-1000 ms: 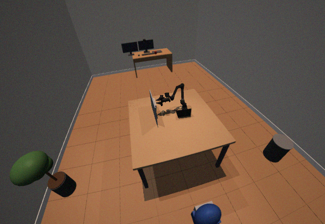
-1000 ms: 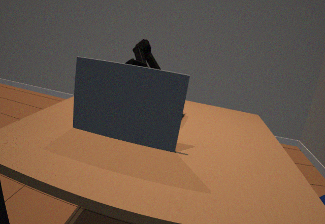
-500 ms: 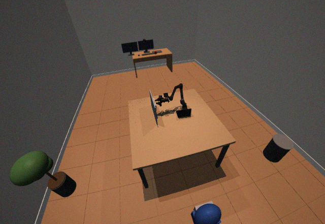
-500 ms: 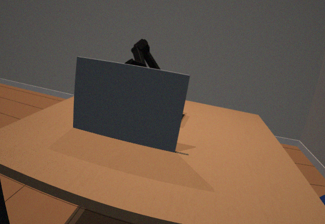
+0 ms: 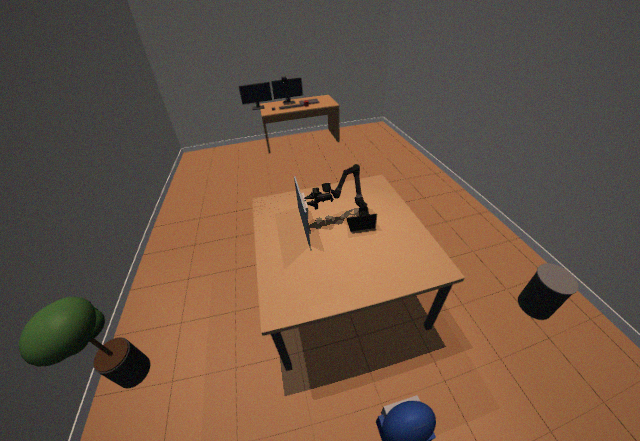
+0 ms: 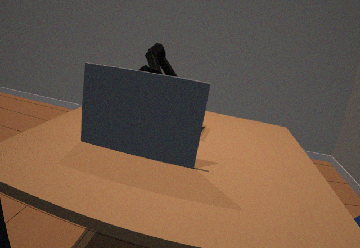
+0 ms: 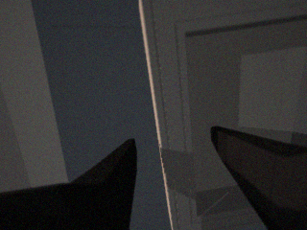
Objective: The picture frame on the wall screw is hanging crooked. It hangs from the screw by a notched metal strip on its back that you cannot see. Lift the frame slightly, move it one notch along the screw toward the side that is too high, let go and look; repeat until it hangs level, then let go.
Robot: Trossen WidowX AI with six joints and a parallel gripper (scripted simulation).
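Right now my gripper tip is 1 cm short of the picture frame, 1 cm to the left of it and 5 cm above it. Also, from my gripper tip: blue-grey wall panel: 2 cm ahead, 1 cm to the left, 7 cm below.
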